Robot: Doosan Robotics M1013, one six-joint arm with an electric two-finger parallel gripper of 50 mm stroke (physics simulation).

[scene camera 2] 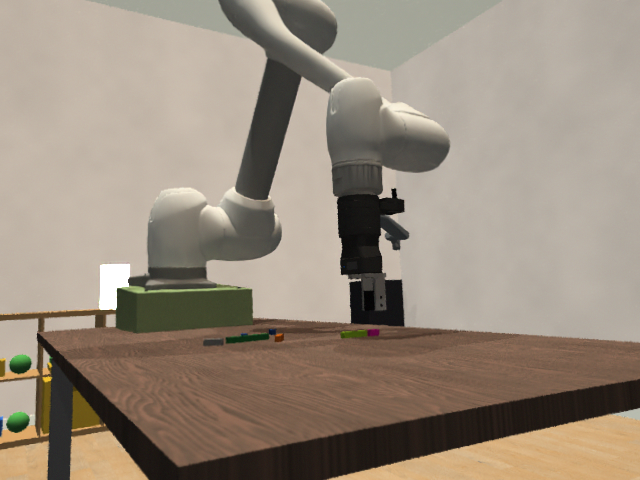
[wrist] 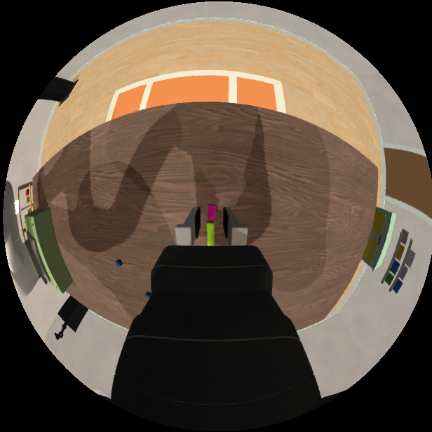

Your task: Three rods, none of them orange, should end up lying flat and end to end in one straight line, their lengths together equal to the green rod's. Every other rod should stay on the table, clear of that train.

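Places are measured from the arm's base along level axes (x ahead, y left, z up), in centimetres.
Where they show: gripper, fingertip midpoint: (scene camera 2: 374,310); arm's base at its link origin: (scene camera 2: 177,287).
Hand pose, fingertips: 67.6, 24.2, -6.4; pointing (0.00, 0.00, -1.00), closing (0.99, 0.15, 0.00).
Things, the pixels of their top centre, and the offset from my fingertips, as dx, dy, dz. Level surfaces: height alone.
- magenta rod at its top centre: (scene camera 2: 372,329) +0.0, -0.5, -3.3
- longer lime rod at its top centre: (scene camera 2: 354,331) +0.5, -4.4, -3.3
- long green rod at its top centre: (scene camera 2: 248,335) -6.7, -21.2, -3.3
- grey rod at its top centre: (scene camera 2: 213,339) -4.3, -27.6, -3.3
- orange rod at its top centre: (scene camera 2: 279,334) -3.1, -16.8, -3.3
- wooden table at its surface level: dz -4.3
A magenta rod (scene camera 2: 373,332) (wrist: 212,212) lies flat on the table at one end of a longer lime rod (scene camera 2: 354,334) (wrist: 210,234). They look lined up and close end to end; whether they touch is unclear. My gripper (scene camera 2: 374,308) (wrist: 211,216) is partly open and empty, above these two rods, its fingers on either side in the wrist view. In the scene view, the long green rod (scene camera 2: 247,338) lies left of them, between a grey rod (scene camera 2: 212,342) and an orange rod (scene camera 2: 279,337). Two small blue rods (scene camera 2: 272,331) (wrist: 119,263) lie behind the green rod.
The wooden table (scene camera 2: 361,397) (wrist: 300,175) carries the arm's green base block (scene camera 2: 193,310) (wrist: 50,250) at its far left in the scene view. A black pedestal (scene camera 2: 393,302) with a second, smaller arm stands behind the table. Shadows of the arm cross the tabletop.
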